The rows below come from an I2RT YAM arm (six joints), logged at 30 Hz.
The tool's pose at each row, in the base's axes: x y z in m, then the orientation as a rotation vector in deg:
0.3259, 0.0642, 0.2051, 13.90, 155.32, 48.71
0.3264, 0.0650, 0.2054, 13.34, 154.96, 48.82
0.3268, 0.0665, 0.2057, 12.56, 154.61, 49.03
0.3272, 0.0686, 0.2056, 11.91, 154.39, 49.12
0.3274, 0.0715, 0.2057, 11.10, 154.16, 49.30
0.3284, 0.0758, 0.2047, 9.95, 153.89, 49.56
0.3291, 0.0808, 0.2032, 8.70, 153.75, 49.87
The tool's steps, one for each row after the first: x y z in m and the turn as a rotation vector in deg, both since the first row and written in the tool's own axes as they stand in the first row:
-0.0003, 0.0009, 0.0004, -0.23, -0.22, -0.43
-0.0004, 0.0023, 0.0010, -0.54, -0.37, -0.99
-0.0003, 0.0040, 0.0024, -0.73, -0.45, -1.46
0.0002, 0.0064, 0.0039, -1.00, -0.48, -2.02
0.0006, 0.0094, 0.0073, -1.36, -0.47, -2.80
0.0014, 0.0126, 0.0113, -1.73, -0.30, -3.61

